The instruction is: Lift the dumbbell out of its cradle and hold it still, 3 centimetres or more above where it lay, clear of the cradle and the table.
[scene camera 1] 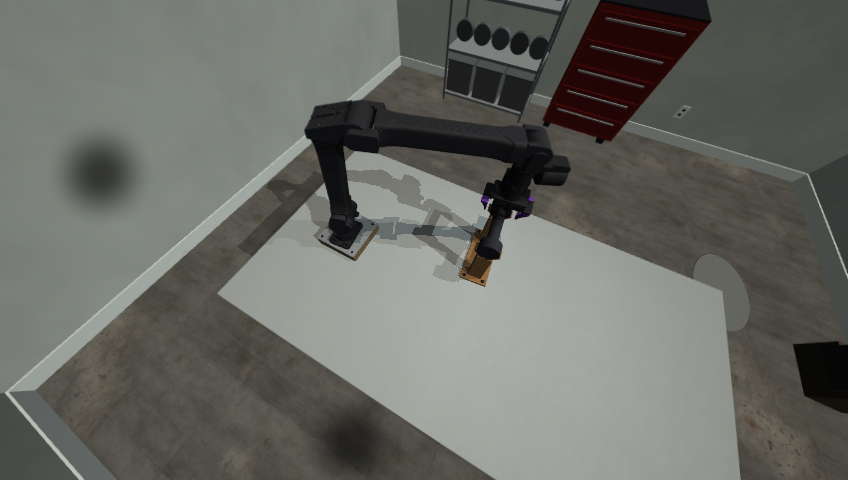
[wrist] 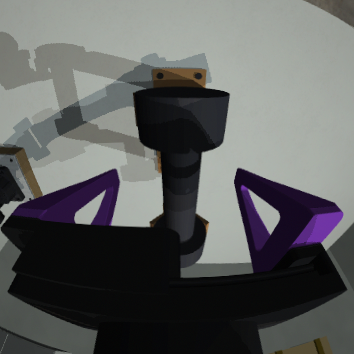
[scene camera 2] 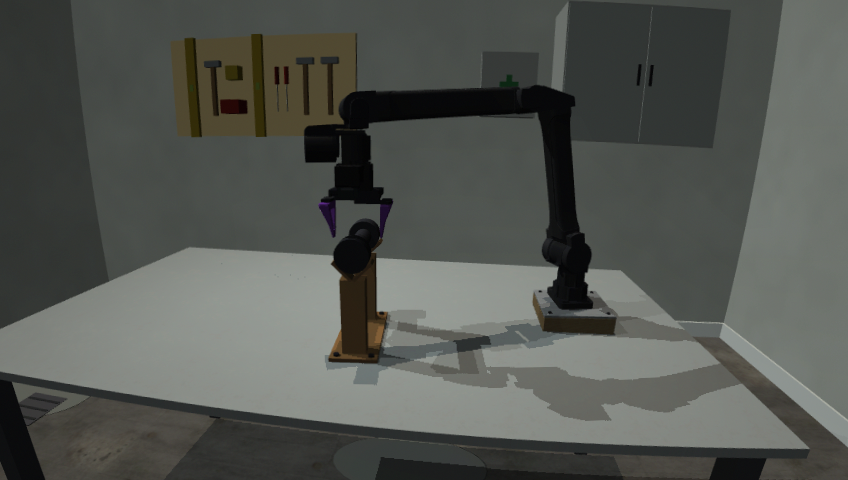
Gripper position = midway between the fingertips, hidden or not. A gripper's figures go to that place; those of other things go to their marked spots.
Scene:
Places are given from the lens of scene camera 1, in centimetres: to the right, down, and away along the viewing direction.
gripper (scene camera 1: 499, 213): 24, -8, 73
black dumbbell (scene camera 1: 489, 247): 19, 2, 66
wooden cradle (scene camera 1: 476, 268): 18, 10, 81
The marked spots on the wooden cradle and the black dumbbell are 17 cm apart.

